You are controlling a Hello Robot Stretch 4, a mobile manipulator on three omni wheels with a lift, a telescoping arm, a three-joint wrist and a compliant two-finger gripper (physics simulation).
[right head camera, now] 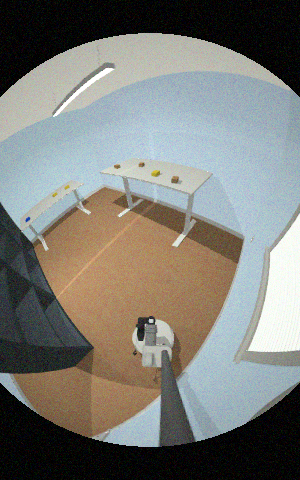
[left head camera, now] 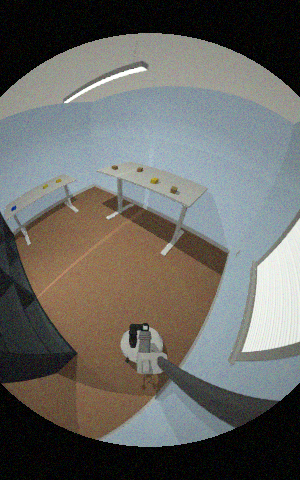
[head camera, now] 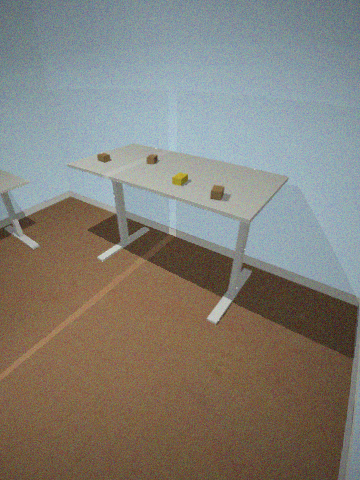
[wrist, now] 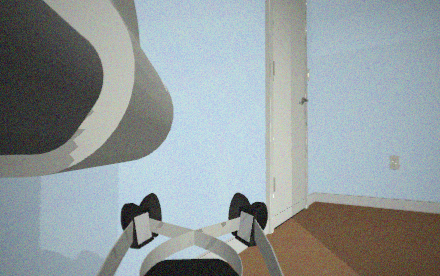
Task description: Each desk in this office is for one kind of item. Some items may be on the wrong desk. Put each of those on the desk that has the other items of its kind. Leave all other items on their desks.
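Frame: origin at the robot's base, x ahead, y left, z up, level; centimetres.
Where they show: gripper, fingertip midpoint: (right head camera: 139,355) (left head camera: 132,363) (wrist: 195,210).
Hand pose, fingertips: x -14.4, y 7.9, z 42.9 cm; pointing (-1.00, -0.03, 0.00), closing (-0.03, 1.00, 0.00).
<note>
Each offset is from my fingertips to the top centre of the thing. "pt": to the spot under its first point. Level surfaces: height alone.
A grey desk {dz +49.3 cm} (head camera: 220,172) (left head camera: 192,194) (right head camera: 197,181) carries three brown blocks and one yellow block. The brown blocks are one near the right end {pt dx +149.4, dy -31.6, dz +53.9 cm} (head camera: 217,192) (left head camera: 173,190) (right head camera: 175,179), one toward the back (head camera: 152,159) (left head camera: 140,169) (right head camera: 141,164) and one at the left (head camera: 104,157) (left head camera: 115,167) (right head camera: 117,166). The yellow block {dx +175.0, dy -11.8, dz +53.8 cm} (head camera: 180,179) (left head camera: 154,181) (right head camera: 155,173) lies between brown ones. A second desk (left head camera: 31,195) (right head camera: 45,203) at the left carries two yellow items (left head camera: 58,181) (right head camera: 67,187) and a blue item (left head camera: 14,208) (right head camera: 28,219). My gripper (wrist: 195,210) is open and empty.
A dark shelf unit {pt dx -6.4, dy +80.0, dz +7.6 cm} (left head camera: 35,345) (right head camera: 50,345) stands close at the left. A window {pt dx +27.7, dy -79.9, dz +61.4 cm} (left head camera: 275,300) (right head camera: 285,300) is in the right wall. The wrist view shows a white door (wrist: 290,115) and a wall outlet (wrist: 394,162).
</note>
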